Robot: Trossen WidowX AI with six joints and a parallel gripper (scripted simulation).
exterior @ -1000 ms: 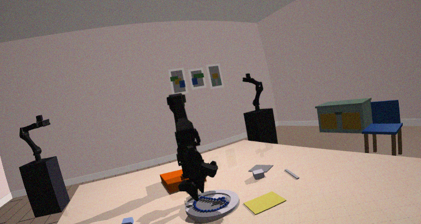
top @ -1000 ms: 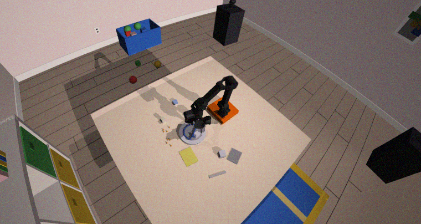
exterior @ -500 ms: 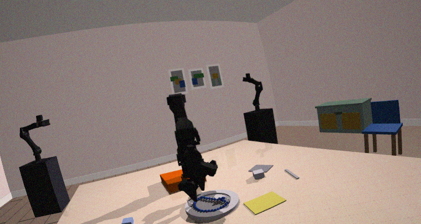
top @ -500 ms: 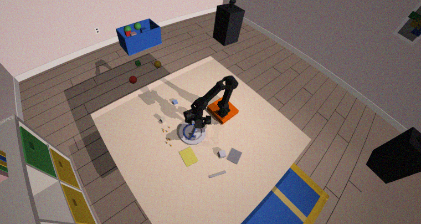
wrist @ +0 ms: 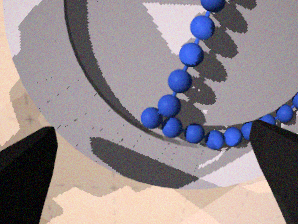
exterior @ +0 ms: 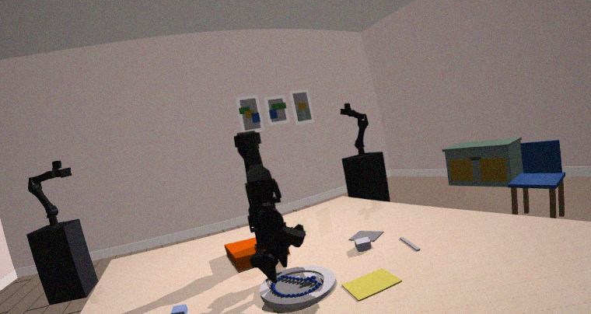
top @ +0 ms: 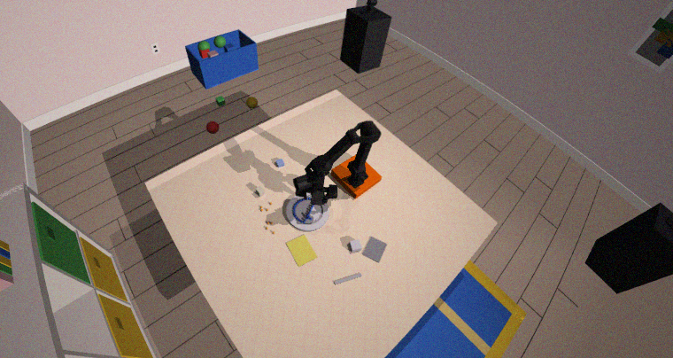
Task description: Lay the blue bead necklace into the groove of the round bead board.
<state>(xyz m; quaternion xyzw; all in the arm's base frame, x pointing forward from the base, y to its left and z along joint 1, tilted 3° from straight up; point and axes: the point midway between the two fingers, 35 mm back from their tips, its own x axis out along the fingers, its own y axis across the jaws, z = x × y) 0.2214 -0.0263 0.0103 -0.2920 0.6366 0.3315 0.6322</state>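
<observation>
Now: the round bead board 6 cm ahead of my gripper tip, 2 cm to the left of it and 1 cm below it. Also, from my gripper tip: yellow sheet (19 cm ahead, 17 cm to the left, 2 cm below); then small grey block (28 cm to the left, 1 cm below, 1 cm behind); then pale cube (20 cm ahead, 19 cm to the right).
</observation>
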